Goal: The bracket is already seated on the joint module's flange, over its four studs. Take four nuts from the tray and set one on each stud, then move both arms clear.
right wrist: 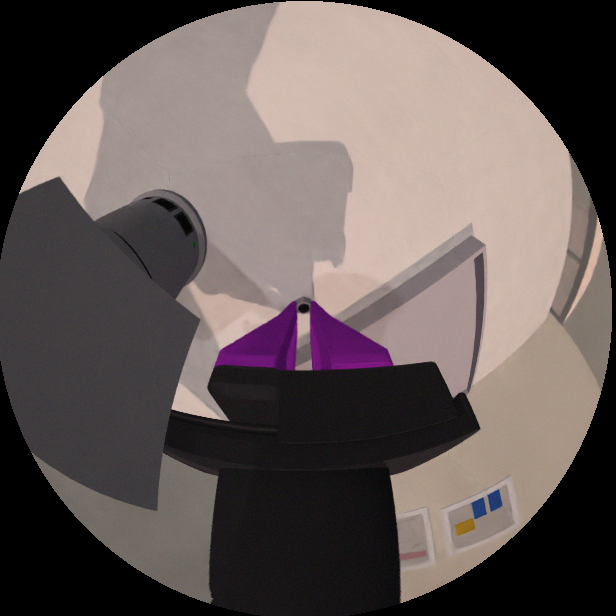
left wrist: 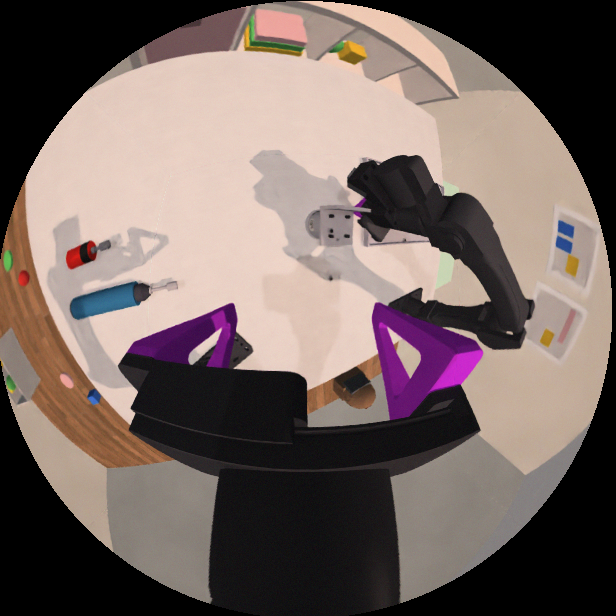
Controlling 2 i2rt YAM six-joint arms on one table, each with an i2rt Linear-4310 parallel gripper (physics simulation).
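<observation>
In the left wrist view the grey bracket (left wrist: 336,225) sits on the joint module (left wrist: 314,222) at mid table, with dark stud spots on its face. The right arm's gripper (left wrist: 363,208) hovers at the bracket's right edge. In the right wrist view my right gripper (right wrist: 302,313) is shut on a small dark nut (right wrist: 302,308) at its fingertips, beside the dark bracket plate (right wrist: 80,339) and the round joint module (right wrist: 163,238). The grey tray (right wrist: 425,321) lies just behind the fingers. My left gripper (left wrist: 304,333) is open and empty, high above the table's near side.
A red tool (left wrist: 82,253) and a blue screwdriver-like tool (left wrist: 112,298) lie at the table's left. A small dark speck (left wrist: 330,278) lies on the table below the bracket. Shelves with coloured blocks (left wrist: 279,29) stand at the back. The right arm (left wrist: 488,275) reaches in from the right.
</observation>
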